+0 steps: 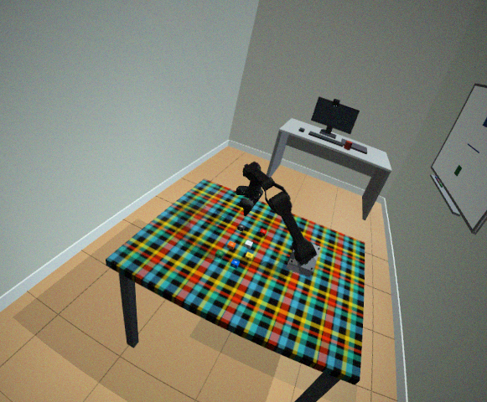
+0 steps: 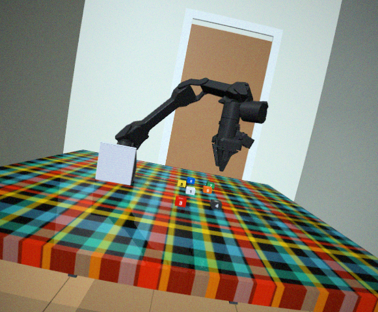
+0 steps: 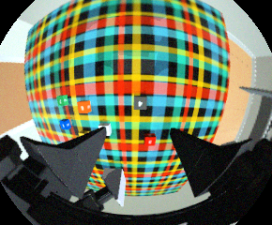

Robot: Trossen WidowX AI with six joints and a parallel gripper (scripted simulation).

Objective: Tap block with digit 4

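Now: the black block 110 mm below my gripper tip, 10 mm to the right of it and 10 mm ahead of it. From my gripper tip the other things lie so: red block: 110 mm below, 100 mm behind, 40 mm to the right; then orange block: 150 mm to the left, 110 mm below; then white block: 110 mm below, 100 mm to the left, 70 mm behind.
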